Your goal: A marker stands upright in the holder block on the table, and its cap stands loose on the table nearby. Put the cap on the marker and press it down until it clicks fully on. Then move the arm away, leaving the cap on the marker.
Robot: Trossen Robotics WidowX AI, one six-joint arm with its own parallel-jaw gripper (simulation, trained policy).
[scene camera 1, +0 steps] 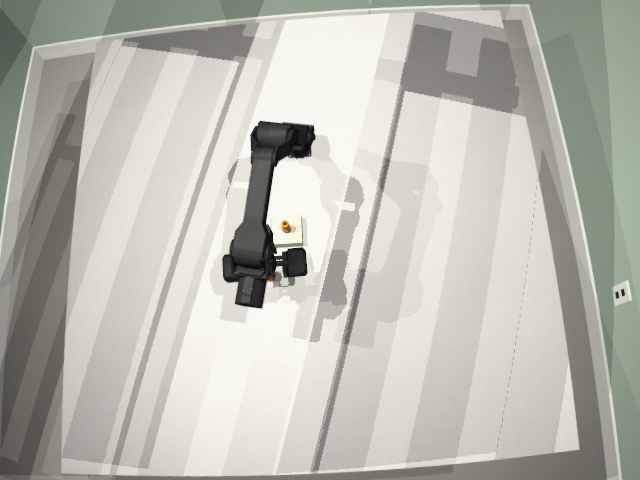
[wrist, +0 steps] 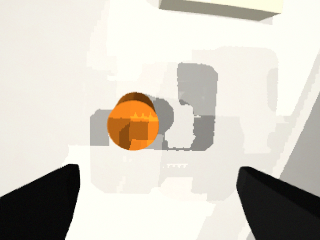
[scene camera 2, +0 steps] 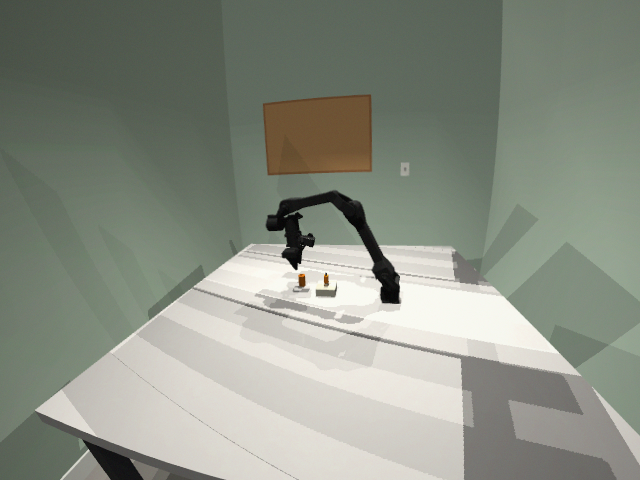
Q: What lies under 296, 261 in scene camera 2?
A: My gripper.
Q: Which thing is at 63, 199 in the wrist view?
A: My gripper.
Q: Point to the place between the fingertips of my gripper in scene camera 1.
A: At 270, 270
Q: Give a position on an orange cap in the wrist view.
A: At 133, 124
